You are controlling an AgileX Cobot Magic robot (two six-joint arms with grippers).
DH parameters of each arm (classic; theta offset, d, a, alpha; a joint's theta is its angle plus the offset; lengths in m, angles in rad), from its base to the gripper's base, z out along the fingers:
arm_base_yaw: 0 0.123 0 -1.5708
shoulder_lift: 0.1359 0 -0.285 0
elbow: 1.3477 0 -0.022 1.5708
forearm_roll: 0 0.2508 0 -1.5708
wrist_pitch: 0 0 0.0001 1.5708
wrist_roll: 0 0.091 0 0
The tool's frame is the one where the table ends.
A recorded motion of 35 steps. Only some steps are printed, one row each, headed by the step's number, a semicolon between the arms.
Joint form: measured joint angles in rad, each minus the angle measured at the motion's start. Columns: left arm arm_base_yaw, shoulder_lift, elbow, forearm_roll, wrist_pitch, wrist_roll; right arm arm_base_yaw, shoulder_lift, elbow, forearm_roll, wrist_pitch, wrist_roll.
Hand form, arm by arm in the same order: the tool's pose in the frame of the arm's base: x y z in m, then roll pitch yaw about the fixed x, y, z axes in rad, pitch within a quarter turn. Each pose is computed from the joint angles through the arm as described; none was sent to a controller.
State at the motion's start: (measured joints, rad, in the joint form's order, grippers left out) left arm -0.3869 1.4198 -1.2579 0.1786 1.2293 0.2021; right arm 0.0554 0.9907 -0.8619 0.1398 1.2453 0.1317
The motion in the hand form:
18: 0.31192 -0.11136 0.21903 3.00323 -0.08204 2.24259; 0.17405 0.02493 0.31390 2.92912 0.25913 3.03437
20: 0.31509 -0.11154 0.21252 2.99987 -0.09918 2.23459; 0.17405 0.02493 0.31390 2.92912 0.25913 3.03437
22: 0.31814 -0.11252 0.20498 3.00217 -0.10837 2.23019; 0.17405 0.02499 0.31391 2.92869 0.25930 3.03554
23: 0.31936 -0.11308 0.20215 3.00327 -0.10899 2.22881; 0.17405 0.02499 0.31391 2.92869 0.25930 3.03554
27: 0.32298 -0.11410 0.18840 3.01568 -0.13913 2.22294; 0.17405 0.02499 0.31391 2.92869 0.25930 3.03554
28: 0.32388 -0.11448 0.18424 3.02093 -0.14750 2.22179; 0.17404 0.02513 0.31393 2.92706 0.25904 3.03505
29: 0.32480 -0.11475 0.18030 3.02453 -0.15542 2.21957; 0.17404 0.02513 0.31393 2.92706 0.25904 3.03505
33: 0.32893 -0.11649 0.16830 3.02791 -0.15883 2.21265; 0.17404 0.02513 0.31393 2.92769 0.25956 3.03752
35: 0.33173 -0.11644 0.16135 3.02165 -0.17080 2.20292; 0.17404 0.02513 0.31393 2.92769 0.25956 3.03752
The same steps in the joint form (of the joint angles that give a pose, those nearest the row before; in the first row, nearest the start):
18: 0.0000 0.3501 0.0000 -0.0028 -0.0743 0.2438; 0.0000 0.0787 -0.0754 0.0382 -0.0038 -0.0304
20: 0.0000 0.3715 -0.0019 0.0103 -0.0809 0.2455; 0.0000 0.0787 -0.0754 0.0382 -0.0038 -0.0304
22: 0.0000 0.3940 -0.0019 0.0145 -0.0946 0.2455; 0.0000 0.0787 -0.0754 0.0390 -0.0038 -0.0318
23: 0.0000 0.4023 -0.0019 0.0145 -0.1020 0.2455; 0.0000 0.0787 -0.0754 0.0390 -0.0038 -0.0318
27: 0.0000 0.4428 -0.0019 0.0206 -0.1104 0.2455; 0.0000 0.0787 -0.0754 0.0390 -0.0038 -0.0318
28: 0.0000 0.4549 -0.0019 0.0206 -0.1127 0.2455; 0.0000 0.0787 -0.0754 0.0406 -0.0038 -0.0318
29: 0.0000 0.4664 -0.0019 0.0221 -0.1157 0.2459; 0.0000 0.0787 -0.0754 0.0406 -0.0038 -0.0318
33: 0.0000 0.5004 -0.0019 0.0245 -0.1456 0.2459; 0.0000 0.0787 -0.0754 0.0406 -0.0038 -0.0342
35: 0.0000 0.5217 -0.0038 0.0400 -0.1583 0.2459; 0.0000 0.0787 -0.0754 0.0406 -0.0038 -0.0342

